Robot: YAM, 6 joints.
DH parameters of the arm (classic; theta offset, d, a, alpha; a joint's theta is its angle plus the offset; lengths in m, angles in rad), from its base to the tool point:
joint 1: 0 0.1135 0.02 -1.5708
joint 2: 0 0 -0.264 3.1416
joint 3: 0.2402 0 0.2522 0
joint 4: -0.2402 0 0.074 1.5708
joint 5: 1.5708 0 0 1.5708
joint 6: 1.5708 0.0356 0 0
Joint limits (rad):
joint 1: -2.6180..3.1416
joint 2: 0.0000..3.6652
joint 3: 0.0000..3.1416
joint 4: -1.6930..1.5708
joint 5: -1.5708..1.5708
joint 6: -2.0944..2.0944
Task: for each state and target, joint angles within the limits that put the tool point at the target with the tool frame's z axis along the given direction. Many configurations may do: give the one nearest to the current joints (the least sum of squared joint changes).
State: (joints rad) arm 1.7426 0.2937 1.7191 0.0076 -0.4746 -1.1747
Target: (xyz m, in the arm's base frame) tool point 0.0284 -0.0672 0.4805 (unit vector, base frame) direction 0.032 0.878 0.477
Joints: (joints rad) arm 1.8409 0.2704 1.3283 -0.5402 0.2684 -1.1747
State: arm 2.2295 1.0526 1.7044 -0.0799 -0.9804 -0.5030
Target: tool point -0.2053 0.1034 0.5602 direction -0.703 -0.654 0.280
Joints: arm 2.5291 1.3252 1.5825 0.6952 -1.2201 -0.5030
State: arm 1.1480 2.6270 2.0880 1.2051 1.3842 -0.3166
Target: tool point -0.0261 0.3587 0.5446 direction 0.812 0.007 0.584
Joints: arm 1.7230 2.0807 2.2801 1.5679 0.9331 -0.3166
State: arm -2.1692 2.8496 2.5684 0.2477 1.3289 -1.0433
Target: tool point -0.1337 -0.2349 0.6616 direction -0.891 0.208 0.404
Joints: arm -1.9692 2.1231 3.1392 0.1907 1.1238 -1.0433
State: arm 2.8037 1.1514 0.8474 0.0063 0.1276 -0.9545
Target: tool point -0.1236 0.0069 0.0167 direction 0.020 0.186 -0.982
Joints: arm 3.1394 1.7716 0.1729 0.0080 0.1872 -0.9545
